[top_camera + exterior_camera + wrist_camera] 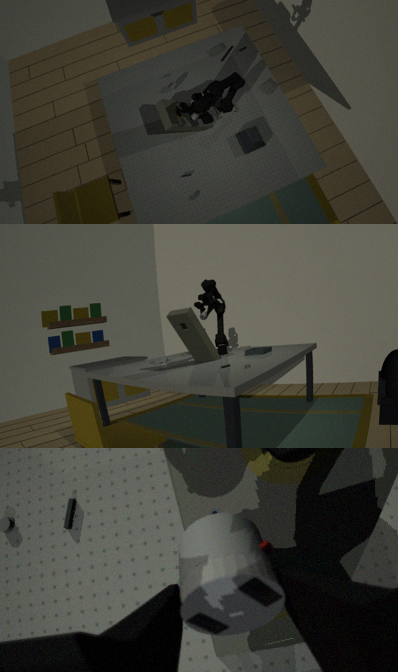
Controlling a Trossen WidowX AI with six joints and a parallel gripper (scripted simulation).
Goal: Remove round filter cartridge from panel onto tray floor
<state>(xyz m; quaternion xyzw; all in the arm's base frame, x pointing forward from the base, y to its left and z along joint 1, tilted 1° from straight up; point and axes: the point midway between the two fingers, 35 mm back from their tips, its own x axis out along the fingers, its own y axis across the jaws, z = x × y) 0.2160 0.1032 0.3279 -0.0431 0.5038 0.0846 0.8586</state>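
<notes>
The dark square tray lies 34 cm behind my gripper tip, 16 cm to the left of it and 30 cm below it. From my gripper tip the other things lie so: round grey filter cartridge (right at my gripper tip).
</notes>
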